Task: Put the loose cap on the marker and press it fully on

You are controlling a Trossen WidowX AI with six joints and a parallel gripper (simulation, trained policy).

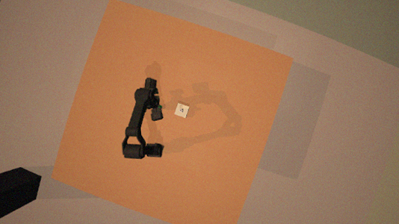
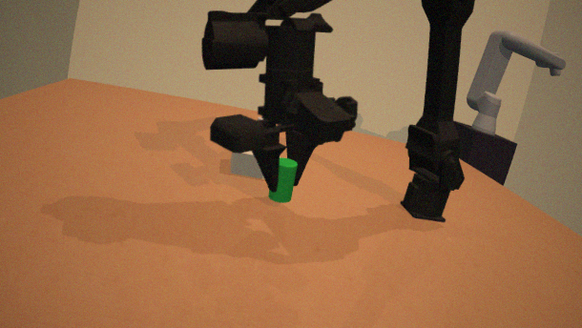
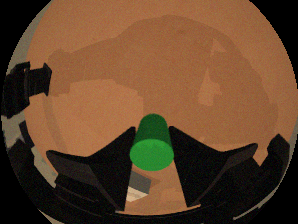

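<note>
The holder block lies 30 mm ahead of my gripper tip, 140 mm to the right of it and 10 mm below it. The rest, counted from my gripper tip: green cap: 10 mm above.
</note>
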